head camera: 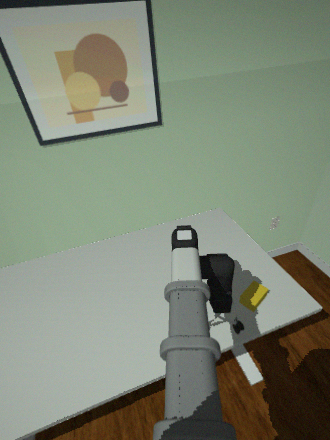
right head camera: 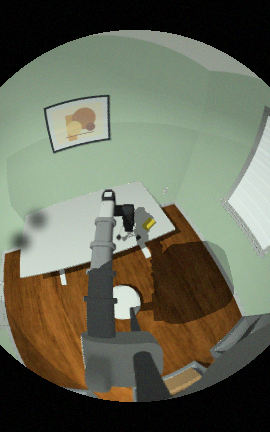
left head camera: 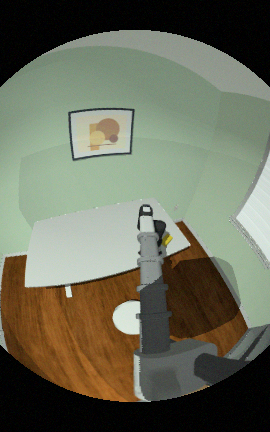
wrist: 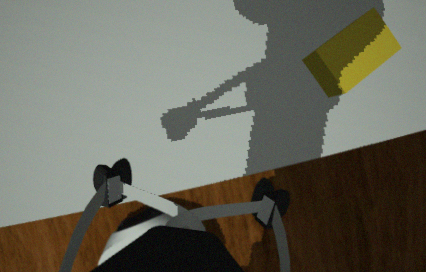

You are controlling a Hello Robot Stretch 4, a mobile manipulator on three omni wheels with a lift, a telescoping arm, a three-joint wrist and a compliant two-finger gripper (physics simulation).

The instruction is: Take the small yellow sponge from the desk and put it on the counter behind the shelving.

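Pixels of known places: gripper, fingertip midpoint: [head camera: 216, 330] [right head camera: 127, 238] [wrist: 192, 184]; robot's base, origin of the base link: [right head camera: 122, 301] [left head camera: 131, 316].
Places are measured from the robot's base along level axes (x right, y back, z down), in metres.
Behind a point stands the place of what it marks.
The small yellow sponge [head camera: 254, 296] {x 0.259, y -0.633, z -0.737 m} [left head camera: 168, 240] {x 0.277, y -0.629, z -0.736 m} [right head camera: 149, 223] {x 0.270, y -0.638, z -0.737 m} [wrist: 352, 55] {x 0.254, y -0.641, z -0.737 m} lies on the white desk [head camera: 100, 300] {x -0.373, y -0.659, z -0.692 m} [left head camera: 80, 250] {x -0.453, y -0.517, z -0.692 m} [right head camera: 60, 240] {x -0.504, y -0.490, z -0.693 m} [wrist: 75, 100] {x -0.082, y -0.542, z -0.692 m}, near its right end and partly in shadow. In the wrist view it is at the upper right, apart from the fingers. My gripper [head camera: 228, 324] [right head camera: 128, 237] {x 0.088, y -0.476, z -0.790 m} [wrist: 192, 184] {x 0.088, y -0.476, z -0.790 m} is open, with no object between its separated fingertips. It hangs above the desk's front edge, to the left of the sponge; in the left head view it is mostly hidden by the arm. The counter cannot be made out.
My extended arm [head camera: 190, 320] {x 0.004, y -0.280, z -1.204 m} [left head camera: 150, 270] {x -0.004, y -0.208, z -1.207 m} [right head camera: 102, 260] {x 0.009, y -0.192, z -1.207 m} reaches over the desk. A white round disc [left head camera: 126, 317] {x -0.057, y 0.001, z -0.187 m} [right head camera: 125, 301] {x 0.045, y -0.009, z -0.187 m} is low over the wooden floor. Grey furniture with a wooden surface [right head camera: 182, 381] stands at the lower right. A framed picture [head camera: 95, 75] {x -0.317, y -1.142, z -1.471 m} hangs on the green wall.
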